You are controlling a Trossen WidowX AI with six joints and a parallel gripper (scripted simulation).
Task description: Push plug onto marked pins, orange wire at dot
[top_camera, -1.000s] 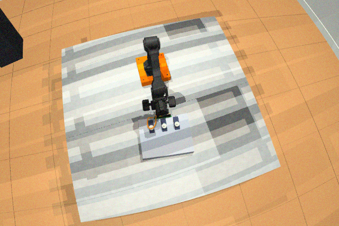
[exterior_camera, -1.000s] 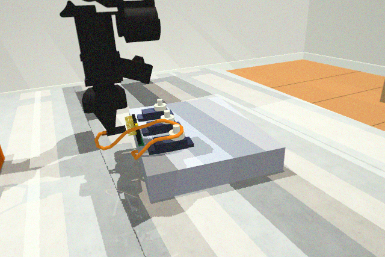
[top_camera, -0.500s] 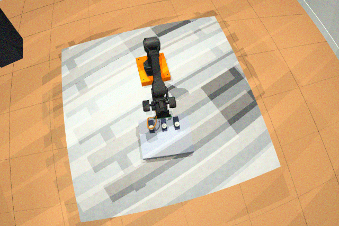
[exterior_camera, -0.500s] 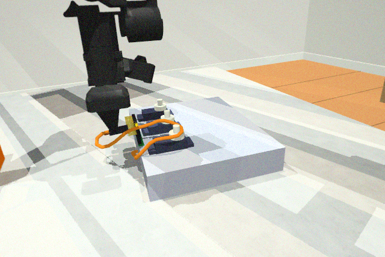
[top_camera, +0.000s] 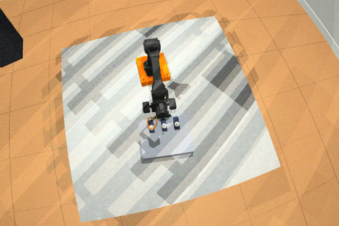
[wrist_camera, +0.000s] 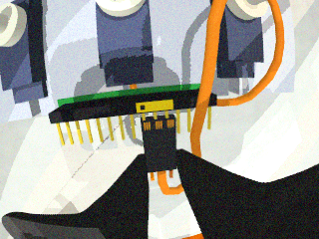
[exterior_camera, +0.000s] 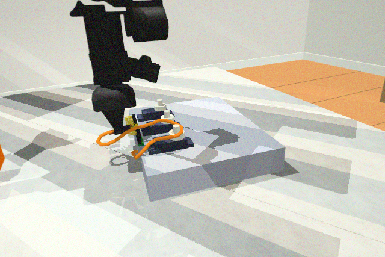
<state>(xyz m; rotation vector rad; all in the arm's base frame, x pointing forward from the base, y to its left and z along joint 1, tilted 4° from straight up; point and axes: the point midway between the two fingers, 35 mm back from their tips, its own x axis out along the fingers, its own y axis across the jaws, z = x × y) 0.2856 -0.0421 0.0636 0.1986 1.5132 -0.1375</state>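
My gripper tip is 3 cm short of the yellow band and 1 cm to the left of it. Round my gripper tip: printed holder (19 cm ahead, 3 cm to the right, 5 cm below).
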